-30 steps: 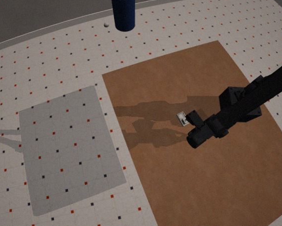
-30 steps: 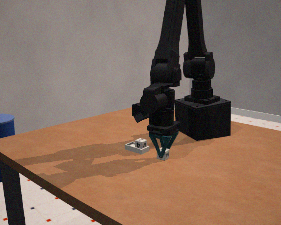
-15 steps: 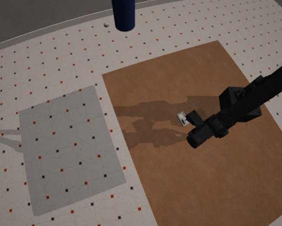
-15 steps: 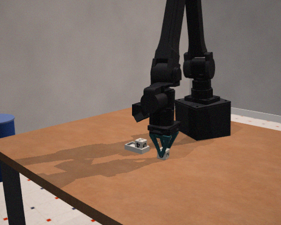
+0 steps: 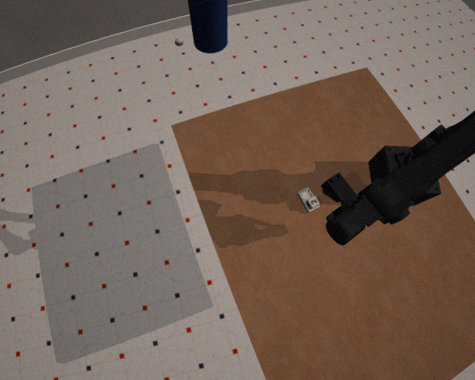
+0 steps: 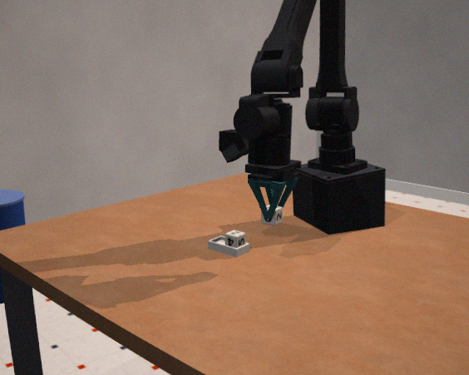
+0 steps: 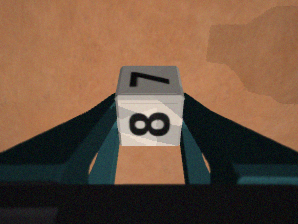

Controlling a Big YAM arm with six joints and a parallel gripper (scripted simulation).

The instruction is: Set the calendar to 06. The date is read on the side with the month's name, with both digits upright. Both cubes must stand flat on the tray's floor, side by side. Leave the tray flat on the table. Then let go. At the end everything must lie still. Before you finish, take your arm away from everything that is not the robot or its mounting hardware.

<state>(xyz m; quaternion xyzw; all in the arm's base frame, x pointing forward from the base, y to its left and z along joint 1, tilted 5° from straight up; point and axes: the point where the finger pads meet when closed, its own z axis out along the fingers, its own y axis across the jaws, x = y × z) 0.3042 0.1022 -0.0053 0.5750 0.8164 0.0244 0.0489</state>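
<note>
Right now the white tray is 2 cm ahead of my hand, 11 cm to the right of it and 9 cm below it. Round my hand: white digit cube (1 cm below).
</note>
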